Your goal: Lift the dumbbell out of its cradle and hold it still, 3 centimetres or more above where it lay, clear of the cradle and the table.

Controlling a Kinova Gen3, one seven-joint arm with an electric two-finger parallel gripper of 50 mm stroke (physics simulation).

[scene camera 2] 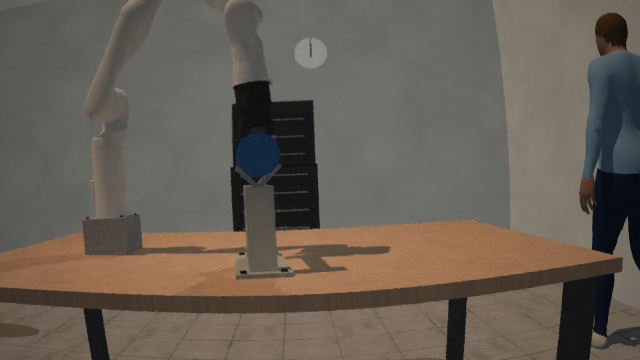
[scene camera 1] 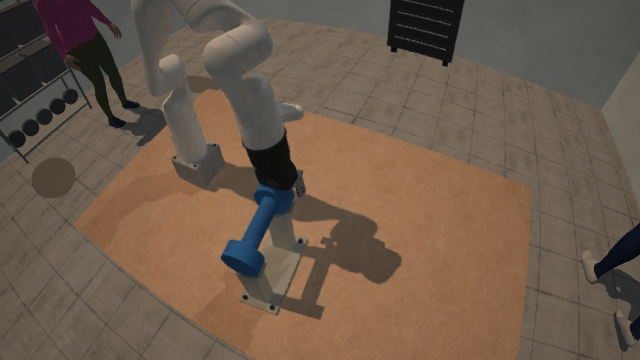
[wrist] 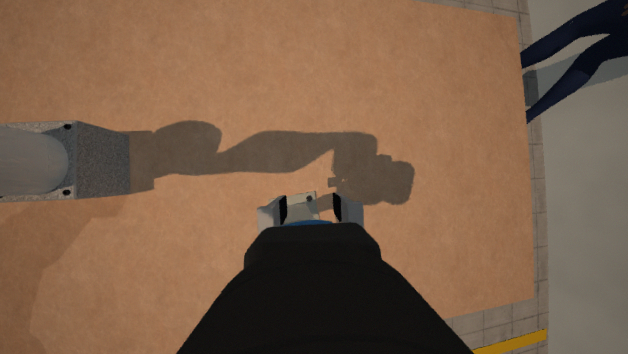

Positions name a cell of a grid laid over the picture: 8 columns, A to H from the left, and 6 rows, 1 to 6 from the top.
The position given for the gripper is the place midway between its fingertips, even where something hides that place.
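The gripper (scene camera 1: D4) is visible together with a blue dumbbell (scene camera 1: D5). A pale cradle (scene camera 2: D5) appears, as does the dumbbell (scene camera 2: D3). Visible as well: the gripper (wrist: D4) and the cradle (wrist: D4).
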